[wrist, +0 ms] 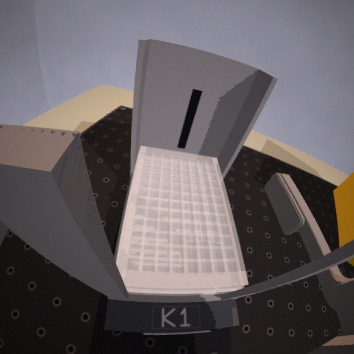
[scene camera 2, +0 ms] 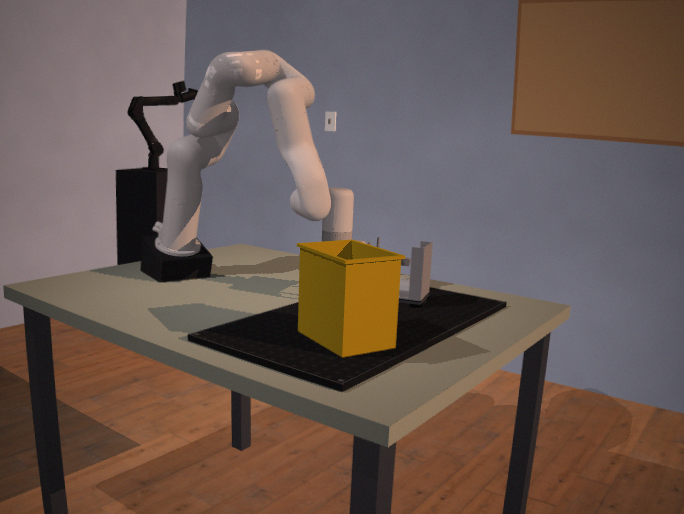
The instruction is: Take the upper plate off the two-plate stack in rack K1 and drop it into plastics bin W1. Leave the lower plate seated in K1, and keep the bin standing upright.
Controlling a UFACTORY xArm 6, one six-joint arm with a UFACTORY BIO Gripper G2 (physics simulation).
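Places are measured from the arm's base along level axes (x left, y ahead, z down), in centimetres.
Pixels of known places: hand, tool point: (wrist: 176, 192); arm's base, link origin: (scene camera 2: 177, 246).
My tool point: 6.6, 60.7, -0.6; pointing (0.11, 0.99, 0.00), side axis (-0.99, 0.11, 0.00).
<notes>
For each thing: its top centre in the pictures, then the offset to it from my tool point, as dx, dy, dz. "spot": a spot on its surface instead. Level surfaces: height alone.
- Rack K1, top centre: (wrist: 243, 73) (scene camera 2: 396, 241) -1.1, +0.8, -6.5
- yellow bin, top centre: (scene camera 2: 349, 249) -35.1, +3.5, -10.2
- black perforated board, surface height: dz +7.7
- table, surface height: dz +9.0
- rack part, surface spot: (wrist: 300, 275) spot: -4.9, -4.7, -1.9
Rack K1 (scene camera 2: 421, 270) (wrist: 172, 95) stands on the black board, its label facing the wrist camera. A pale, clear upper plate (wrist: 175, 210) lies flat between the rack's walls; the lower plate is hard to tell from it. My gripper (scene camera 2: 405, 263) (wrist: 164, 191) is open and empty, low at the rack. Its right finger shows right of the plates, apart from them. The left finger is hidden in the wrist view, where a tall near post of the rack fills the left. The yellow bin (scene camera 2: 370, 309) (wrist: 345, 215) stands upright and hides most of the gripper in the scene view.
The black perforated board (scene camera 2: 248, 337) (wrist: 42, 300) lies on the table (scene camera 2: 99, 309) under the rack and bin. The bin is to the right of the right finger in the wrist view. A thin curved near rack part (wrist: 300, 275) reaches to the right. A black arm (scene camera 2: 144, 129) stands behind.
</notes>
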